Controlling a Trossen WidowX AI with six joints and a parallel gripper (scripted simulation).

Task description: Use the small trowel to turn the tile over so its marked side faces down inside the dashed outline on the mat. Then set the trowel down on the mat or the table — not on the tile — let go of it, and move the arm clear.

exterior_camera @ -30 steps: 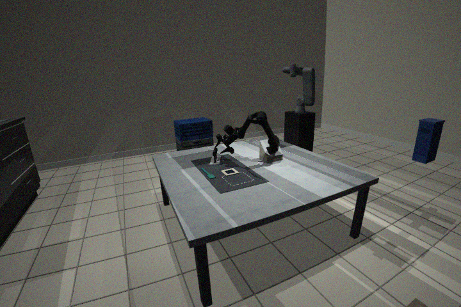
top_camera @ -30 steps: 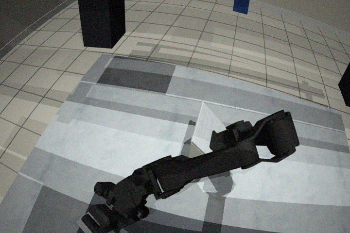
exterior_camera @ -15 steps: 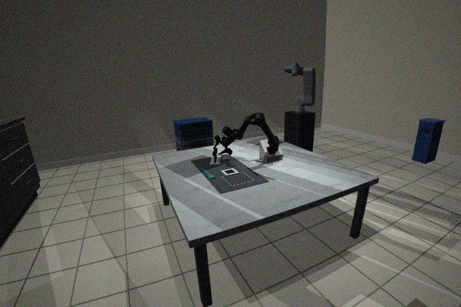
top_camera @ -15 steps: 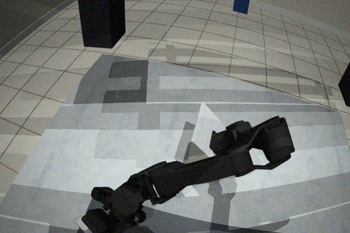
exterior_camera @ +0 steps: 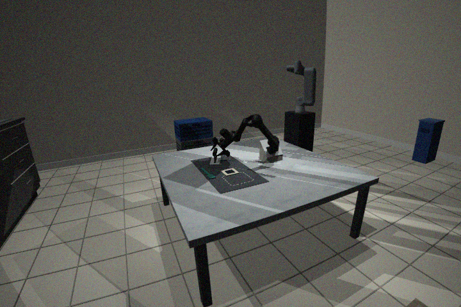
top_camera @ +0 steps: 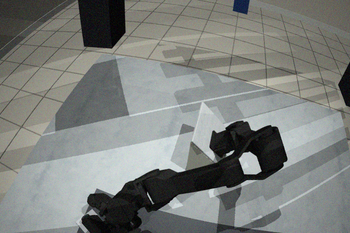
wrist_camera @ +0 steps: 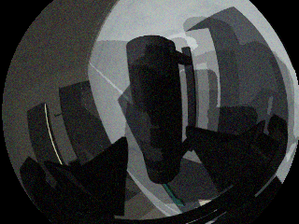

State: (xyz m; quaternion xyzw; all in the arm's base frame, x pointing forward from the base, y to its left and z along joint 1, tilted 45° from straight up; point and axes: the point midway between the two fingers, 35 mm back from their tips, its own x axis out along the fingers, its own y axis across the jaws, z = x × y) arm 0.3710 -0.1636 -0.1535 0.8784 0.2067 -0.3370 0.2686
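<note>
Right now my gripper tip is 22 cm to the right of the dark mat, 8 cm above it and 1 cm short of it. The rest, counted from my gripper tip: small teal trowel (23 cm to the left, 14 cm ahead, 6 cm below); tan tile (28 cm to the left, 6 cm below).
</note>
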